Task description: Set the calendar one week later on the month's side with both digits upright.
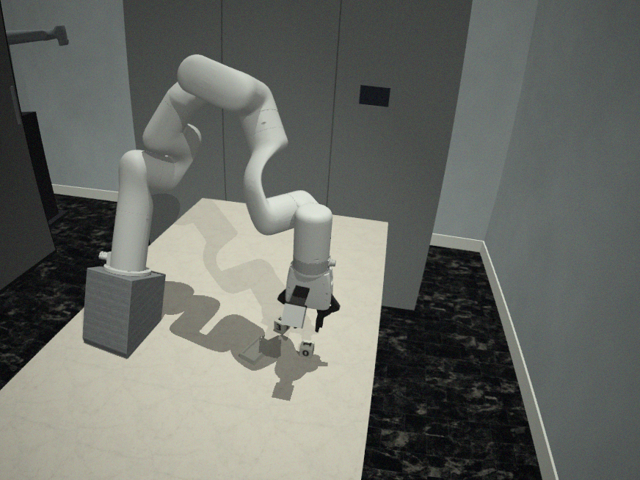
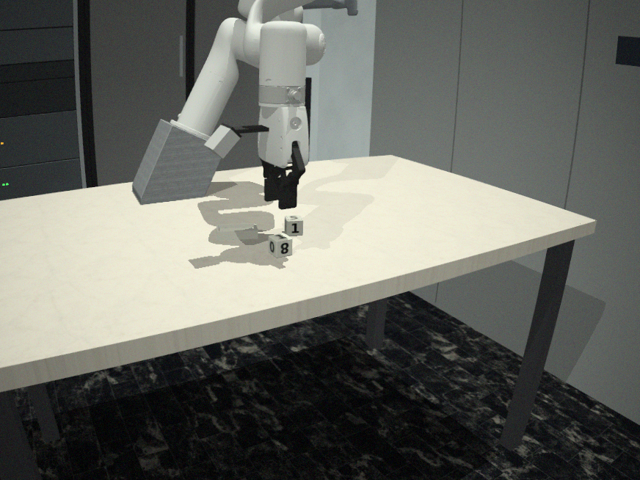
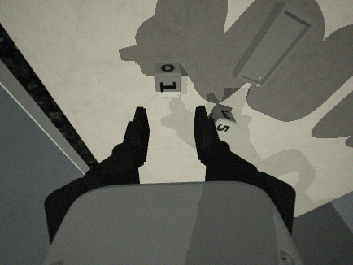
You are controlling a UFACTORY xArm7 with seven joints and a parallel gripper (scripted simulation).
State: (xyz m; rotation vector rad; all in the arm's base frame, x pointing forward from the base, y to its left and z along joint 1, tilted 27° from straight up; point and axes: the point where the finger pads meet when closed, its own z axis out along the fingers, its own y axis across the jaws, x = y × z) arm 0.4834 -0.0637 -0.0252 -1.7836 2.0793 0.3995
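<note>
My hand is 90 mm above the digit cube. From my hand the other things lie so: tray (120 mm behind, 10 mm to the right, 100 mm below).
</note>
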